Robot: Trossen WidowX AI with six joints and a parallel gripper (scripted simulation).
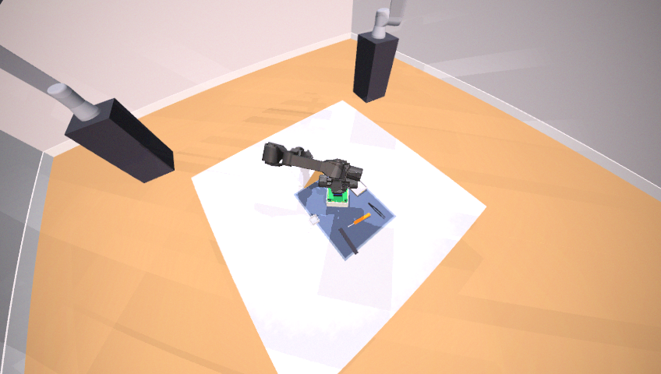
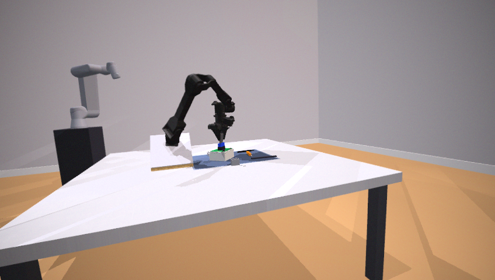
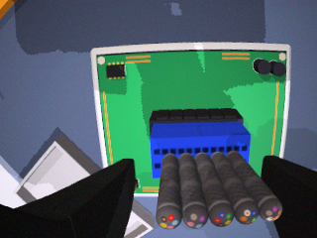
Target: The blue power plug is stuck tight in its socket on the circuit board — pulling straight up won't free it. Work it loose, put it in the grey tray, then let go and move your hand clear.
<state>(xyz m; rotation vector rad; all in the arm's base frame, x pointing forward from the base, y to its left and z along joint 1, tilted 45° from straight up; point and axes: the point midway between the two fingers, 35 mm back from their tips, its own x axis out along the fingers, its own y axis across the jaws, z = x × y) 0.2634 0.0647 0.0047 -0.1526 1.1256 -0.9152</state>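
My gripper tip is 2 cm above the blue power plug. Round my gripper tip: blue mat 11 cm below, 5 cm ahead, 1 cm to the left; then dark bar 23 cm ahead, 11 cm below, 8 cm to the right.
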